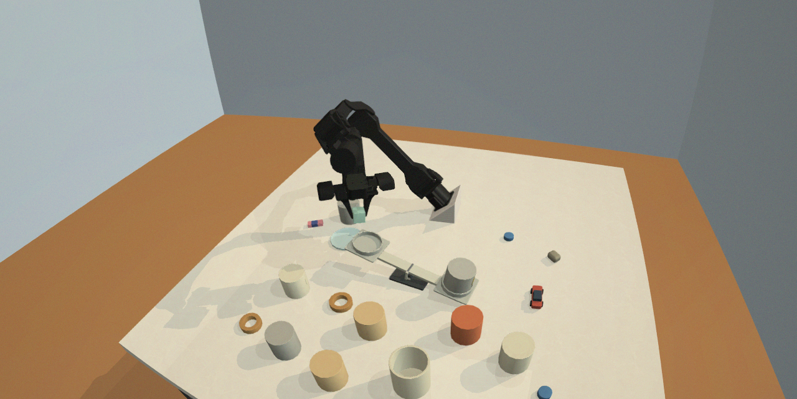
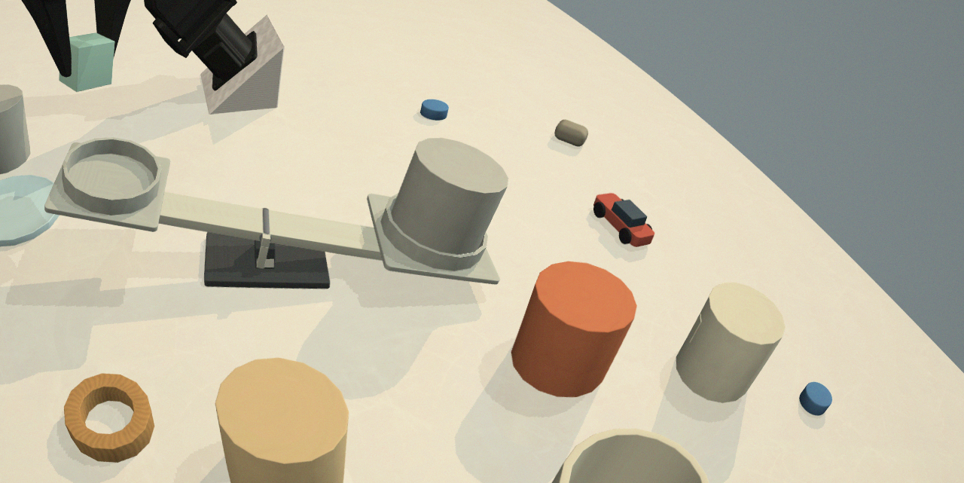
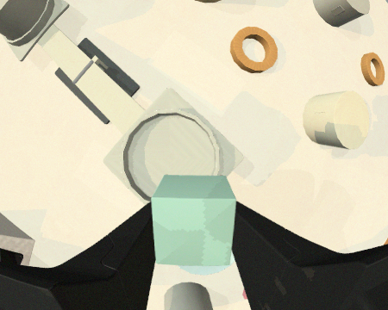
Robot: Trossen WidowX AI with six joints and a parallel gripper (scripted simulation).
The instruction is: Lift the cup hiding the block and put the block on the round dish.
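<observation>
Right now the pale blue round dish is 7 cm behind my gripper tip, 10 cm to the right of it and 16 cm below it. Round my gripper tip: pale green block 1 cm above; then toy car 1 cm behind, 47 cm to the left, 15 cm below; then pink-and-blue eraser 9 cm behind, 24 cm to the right, 15 cm below.
</observation>
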